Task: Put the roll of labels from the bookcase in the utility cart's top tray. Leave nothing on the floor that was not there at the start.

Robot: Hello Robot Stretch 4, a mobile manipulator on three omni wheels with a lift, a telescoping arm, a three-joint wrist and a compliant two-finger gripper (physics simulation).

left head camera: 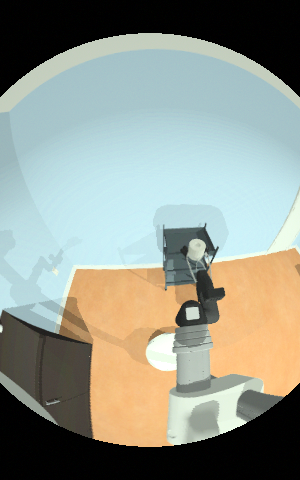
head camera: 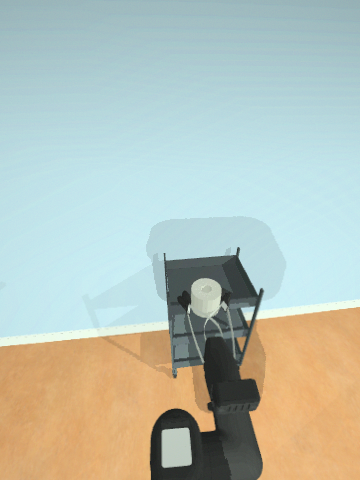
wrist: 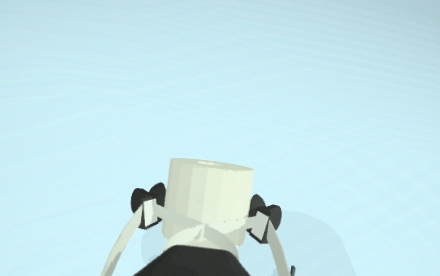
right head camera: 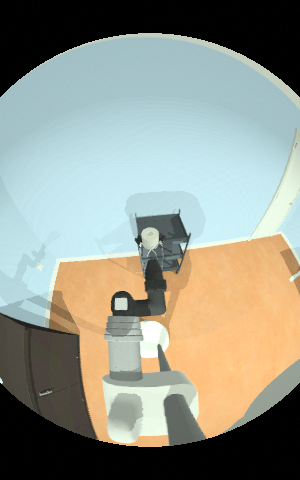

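Pixels of known places: gripper, fingertip midpoint: [left head camera: 193, 245] [head camera: 203, 291] [right head camera: 149, 234]; robot's base at its link origin: [left head camera: 166, 350] [right head camera: 148, 338].
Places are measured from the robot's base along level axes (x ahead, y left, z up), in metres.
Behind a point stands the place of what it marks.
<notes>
The roll of labels [head camera: 206, 298] @(x 0.422, y -0.080, z 1.142 m) [left head camera: 197, 248] @(x 0.427, y -0.081, z 1.143 m) [right head camera: 150, 237] @(x 0.426, y -0.087, z 1.144 m) [wrist: 210, 192] @(x 0.416, y -0.087, z 1.125 m) is a cream-white upright cylinder with a small hole in its top. My gripper [head camera: 205, 300] @(x 0.482, y -0.085, z 1.100 m) [left head camera: 196, 252] [right head camera: 150, 241] [wrist: 206, 203] @(x 0.482, y -0.085, z 1.100 m) is shut on it, with one dark fingertip on each side. The dark grey utility cart [head camera: 252, 325] @(x 0.773, y -0.429, z 0.484 m) stands beyond the wrist, near the wall. Its top tray [head camera: 185, 275] @(x 1.029, y -0.091, z 0.635 m) [left head camera: 185, 235] @(x 1.054, y -0.203, z 0.635 m) [right head camera: 167, 225] @(x 1.005, y -0.284, z 0.635 m) is partly hidden by the roll, which overlaps the tray's front edge in the head view. The gap in height between them is hard to tell. The bookcase is not identifiable in these views.
A light blue wall [head camera: 180, 150] @(x 1.143, y -0.076, z 1.303 m) stands close behind the cart. A dark brown cabinet [left head camera: 65, 385] @(x -0.452, y 0.776, z 0.518 m) [right head camera: 55, 365] @(x -0.342, y 0.780, z 0.507 m) stands at the lower left. A pale door [right head camera: 285, 185] @(x 1.216, y -2.154, z 1.189 m) is at the right. A round white shape [left head camera: 161, 352] @(x -0.005, y 0.056, z 0.187 m) [right head camera: 154, 337] @(x 0.013, y -0.067, z 0.187 m) lies low beside the arm.
</notes>
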